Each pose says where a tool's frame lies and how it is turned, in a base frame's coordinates. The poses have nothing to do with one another.
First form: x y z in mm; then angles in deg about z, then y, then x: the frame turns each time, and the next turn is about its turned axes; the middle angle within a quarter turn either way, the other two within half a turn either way.
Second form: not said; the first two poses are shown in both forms.
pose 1, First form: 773.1, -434.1, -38.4, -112.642, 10.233, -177.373
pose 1, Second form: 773.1, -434.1, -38.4; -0.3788, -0.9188, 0.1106; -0.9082, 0.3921, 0.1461; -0.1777, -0.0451, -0.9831
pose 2, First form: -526.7, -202.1, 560.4, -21.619, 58.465, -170.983
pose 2, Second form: -526.7, -202.1, 560.4; 0.4862, -0.4881, -0.7248; -0.1927, -0.8689, 0.4558; -0.8523, -0.0820, -0.5166
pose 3, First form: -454.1, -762.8, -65.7, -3.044, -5.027, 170.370
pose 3, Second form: -454.1, -762.8, -65.7; 0.9947, -0.0670, 0.0774; -0.0529, -0.9837, -0.1716; 0.0876, 0.1666, -0.9821
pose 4, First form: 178.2, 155.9, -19.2, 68.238, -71.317, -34.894
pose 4, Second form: 178.2, 155.9, -19.2; 0.1188, -0.5608, -0.8194; 0.2975, 0.8074, -0.5095; 0.9473, -0.1832, 0.2627
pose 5, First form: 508.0, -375.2, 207.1, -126.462, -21.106, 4.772
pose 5, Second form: 508.0, -375.2, 207.1; -0.5544, 0.8193, 0.1464; -0.7503, -0.5681, 0.3380; 0.3601, 0.0776, 0.9297
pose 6, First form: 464.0, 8.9, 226.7, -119.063, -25.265, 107.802
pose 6, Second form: 464.0, 8.9, 226.7; -0.4393, -0.0698, -0.8956; -0.7905, 0.5037, 0.3485; 0.4268, 0.8610, -0.2765
